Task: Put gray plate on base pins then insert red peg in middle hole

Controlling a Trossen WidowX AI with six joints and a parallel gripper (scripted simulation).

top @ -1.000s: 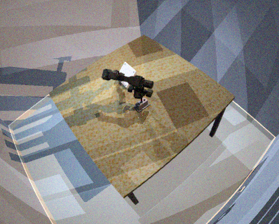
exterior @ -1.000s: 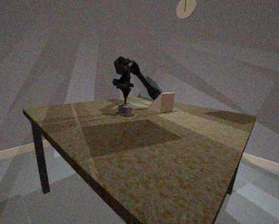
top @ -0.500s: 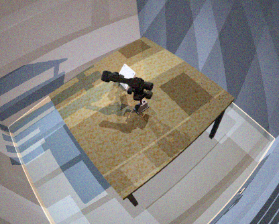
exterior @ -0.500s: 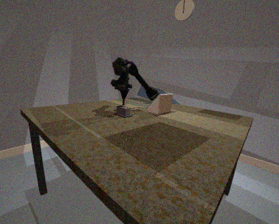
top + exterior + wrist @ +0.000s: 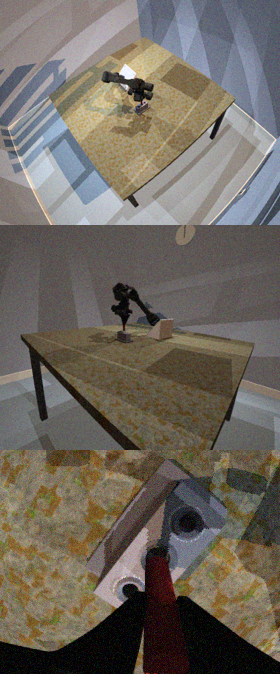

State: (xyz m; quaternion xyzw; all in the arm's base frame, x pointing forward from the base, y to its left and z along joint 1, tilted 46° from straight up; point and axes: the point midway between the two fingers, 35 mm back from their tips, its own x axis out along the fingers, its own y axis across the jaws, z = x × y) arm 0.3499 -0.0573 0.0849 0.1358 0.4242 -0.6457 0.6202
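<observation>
The red peg is right at my gripper tip. Also, from my gripper tip: gray plate (70 mm below).
</observation>
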